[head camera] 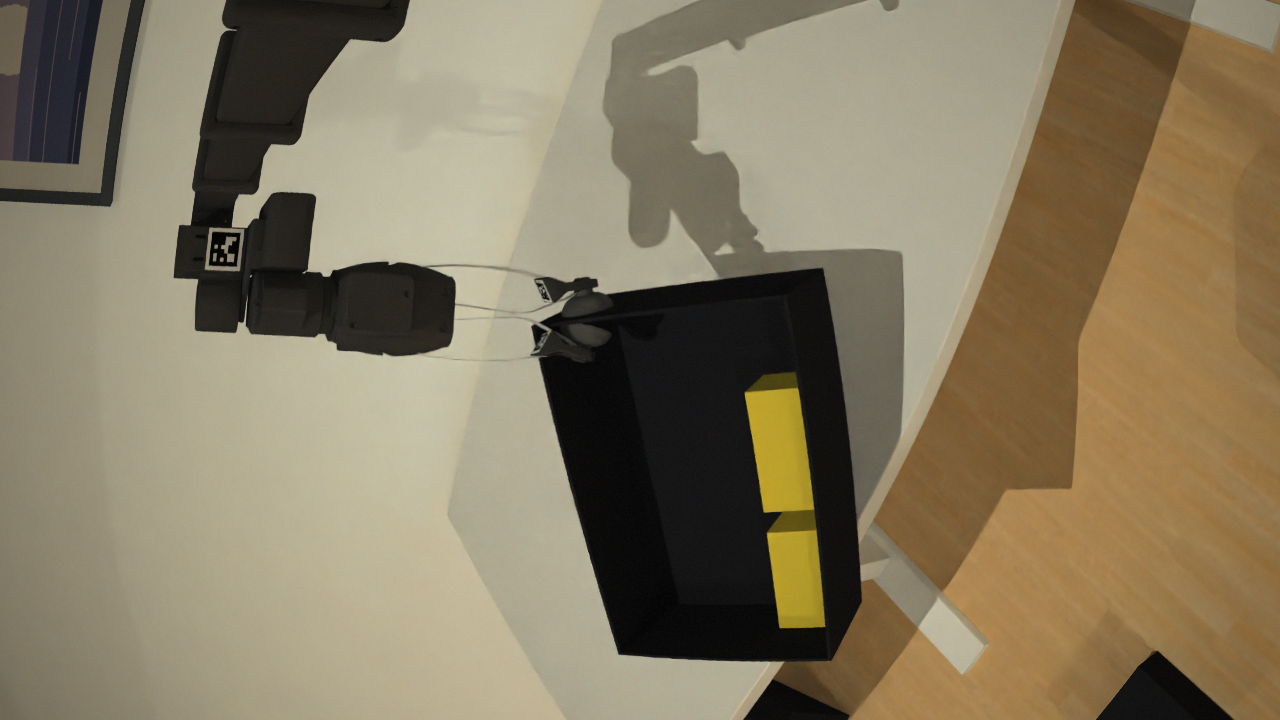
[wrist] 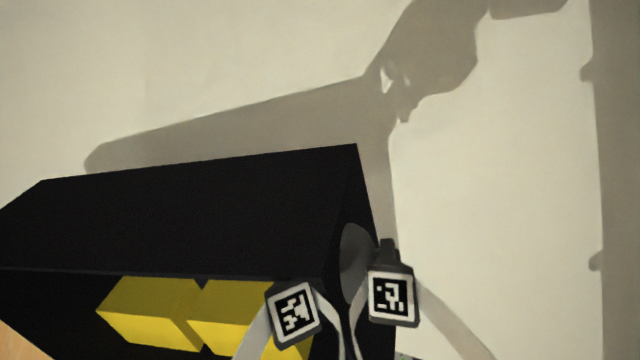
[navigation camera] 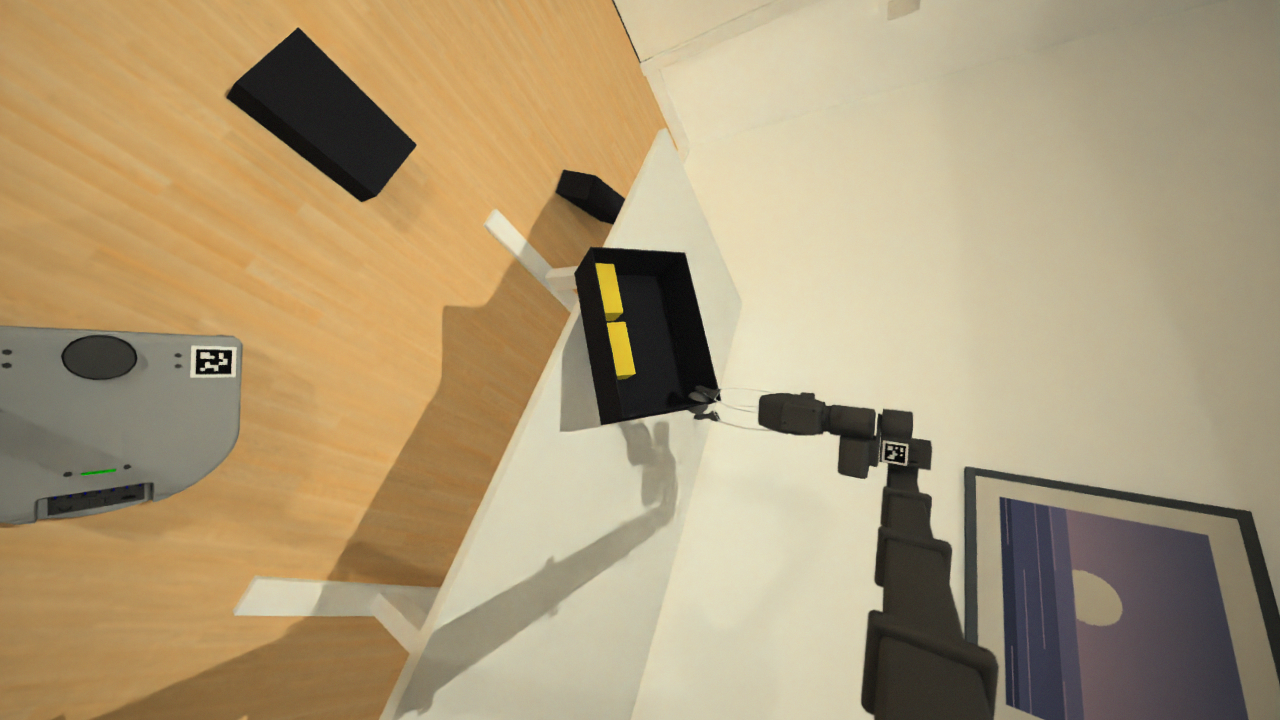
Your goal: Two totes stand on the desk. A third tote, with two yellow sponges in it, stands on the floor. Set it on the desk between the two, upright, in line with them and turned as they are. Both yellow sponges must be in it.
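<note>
The black tote [head camera: 707, 465] [navigation camera: 657, 340] [wrist: 200, 220] hangs from my gripper [head camera: 587, 319] [navigation camera: 704, 403] [wrist: 336, 253] above the white desk [head camera: 859, 134] [navigation camera: 510, 501] [wrist: 500, 200]; its shadow falls beside it. My gripper is shut on the tote's wall near one corner. The tote's opening faces the head camera. Inside, one yellow sponge [head camera: 780, 456] [navigation camera: 621, 349] [wrist: 227, 315] lies nearer the gripper. The other yellow sponge [head camera: 796, 577] [navigation camera: 610, 291] [wrist: 140, 315] lies end to end with it, along the same long wall. The two desk totes cannot be made out on the desk.
In the navigation view, a black block [navigation camera: 322, 116] lies on the wooden floor, and another dark object [navigation camera: 588, 193] shows past the desk edge. White desk feet [head camera: 953, 631] [navigation camera: 308, 598] stick out below. A framed picture [navigation camera: 1100, 600] hangs on the wall beside the arm.
</note>
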